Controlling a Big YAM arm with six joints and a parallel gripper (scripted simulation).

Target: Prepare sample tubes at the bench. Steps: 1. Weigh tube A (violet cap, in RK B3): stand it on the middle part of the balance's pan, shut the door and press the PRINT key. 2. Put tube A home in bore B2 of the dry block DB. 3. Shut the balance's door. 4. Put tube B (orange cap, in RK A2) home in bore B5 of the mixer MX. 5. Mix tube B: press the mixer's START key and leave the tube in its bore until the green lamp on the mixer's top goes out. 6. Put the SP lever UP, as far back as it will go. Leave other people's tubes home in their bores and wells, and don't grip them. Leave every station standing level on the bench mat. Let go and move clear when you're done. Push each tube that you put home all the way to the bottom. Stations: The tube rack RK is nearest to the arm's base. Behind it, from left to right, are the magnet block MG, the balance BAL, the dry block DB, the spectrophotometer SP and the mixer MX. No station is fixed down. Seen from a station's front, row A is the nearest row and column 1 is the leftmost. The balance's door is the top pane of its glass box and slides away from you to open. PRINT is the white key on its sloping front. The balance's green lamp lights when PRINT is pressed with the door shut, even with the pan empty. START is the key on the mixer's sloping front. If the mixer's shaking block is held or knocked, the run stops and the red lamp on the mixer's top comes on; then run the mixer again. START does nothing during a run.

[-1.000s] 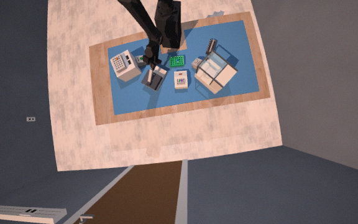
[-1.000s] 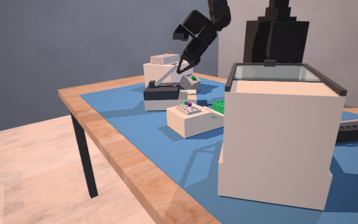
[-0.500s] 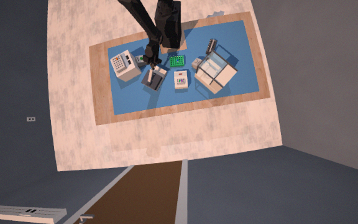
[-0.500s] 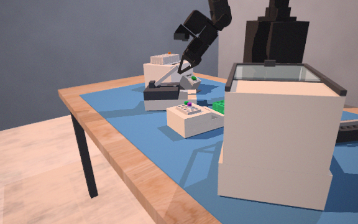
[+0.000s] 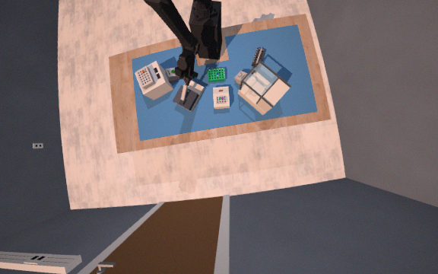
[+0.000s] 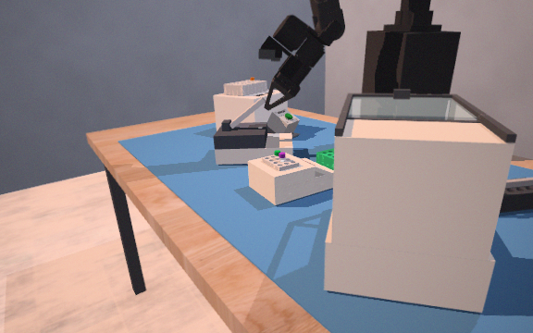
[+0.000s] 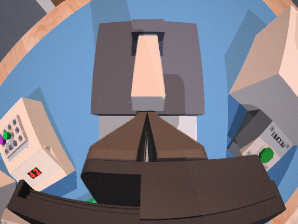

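Now: the spectrophotometer lever 4 cm to the right of my hand, 4 cm ahead of it and 2 cm below it. Round my hand: rack: 21 cm to the left, 12 cm below, 5 cm behind; blue-capped tube: 22 cm to the left, 11 cm below, 4 cm behind; mixer's start key: 18 cm behind, 8 cm to the right, 7 cm below.
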